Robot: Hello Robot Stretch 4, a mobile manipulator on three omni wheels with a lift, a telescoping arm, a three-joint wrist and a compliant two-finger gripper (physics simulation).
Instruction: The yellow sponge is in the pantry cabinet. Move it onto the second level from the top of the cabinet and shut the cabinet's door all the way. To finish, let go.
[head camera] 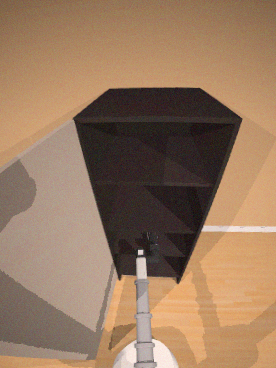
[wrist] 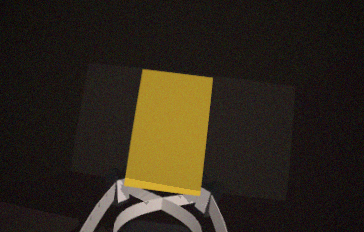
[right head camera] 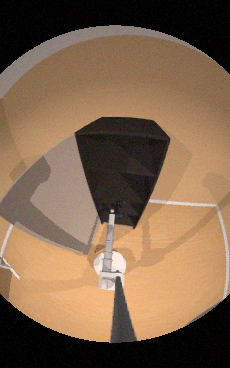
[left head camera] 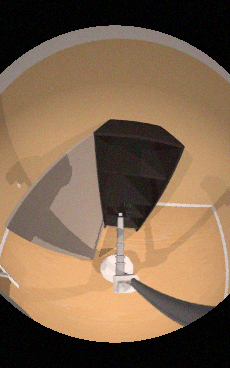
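Places are measured from the robot's base along level axes (x right, y ahead, z up), in centimetres.
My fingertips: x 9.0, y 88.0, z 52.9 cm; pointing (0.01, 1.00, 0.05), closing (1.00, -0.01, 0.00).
For each thing: its top centre in the pictures, then the offset to it from my fingertips. "spot": a spot on its surface instead.
- yellow sponge, top centre: (wrist: pixel 178 79) dx -0.1, dy -3.6, dz +10.2 cm
- open cabinet, surface spot: (head camera: pixel 155 105) spot: dx -1.4, dy -14.3, dz +84.4 cm
The yellow sponge (wrist: pixel 167 132) is held between the fingertips of my gripper (wrist: pixel 164 181) in the wrist view, against a dark interior. My gripper is shut on it. In the head views the sponge and fingers do not show; the dark wrist reaches into the lower part of the open cabinet (head camera: pixel 155 105) (left head camera: pixel 132 129) (right head camera: pixel 125 126). I cannot tell which level the sponge is at, or whether it touches a board. The cabinet's grey door (head camera: pixel 60 220) (left head camera: pixel 80 195) (right head camera: pixel 62 210) stands wide open on the left.
The telescoping arm (head camera: pixel 143 305) (left head camera: pixel 120 240) (right head camera: pixel 109 240) extends from the base to the cabinet. A shelf board (head camera: pixel 155 184) crosses the cabinet's upper part, with lower boards beneath it. The cabinet's right side wall (head camera: pixel 212 200) stands right of the arm.
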